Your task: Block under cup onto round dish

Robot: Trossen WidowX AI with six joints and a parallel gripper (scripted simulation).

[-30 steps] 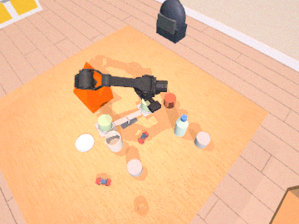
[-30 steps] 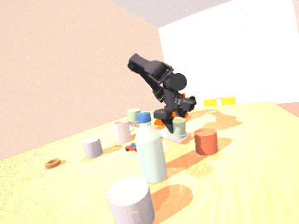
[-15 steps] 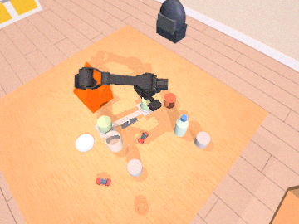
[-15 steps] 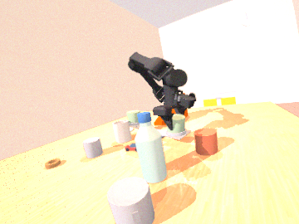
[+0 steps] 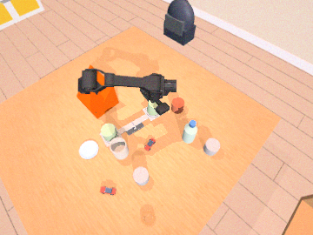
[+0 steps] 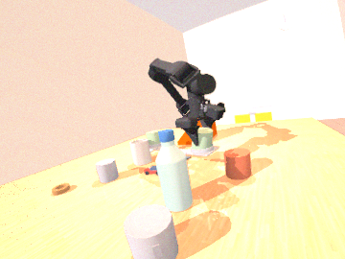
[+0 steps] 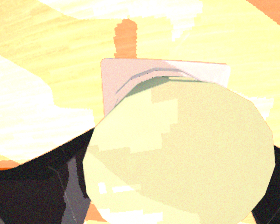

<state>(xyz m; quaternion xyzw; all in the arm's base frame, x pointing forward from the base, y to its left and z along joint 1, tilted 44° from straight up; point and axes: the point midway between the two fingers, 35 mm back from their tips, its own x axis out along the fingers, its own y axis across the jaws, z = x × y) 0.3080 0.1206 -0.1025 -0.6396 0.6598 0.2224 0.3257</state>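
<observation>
Now: gripper tip 12 cm to the right of the red cylinder, 4 cm short of it and 4 cm above it. The rest, counted from my gripper tip: pale green cup (2 cm to the left, 1 cm above); balance beam (13 cm to the right, 4 cm below, 2 cm behind); pale block (1 cm to the right, 1 cm below).
</observation>
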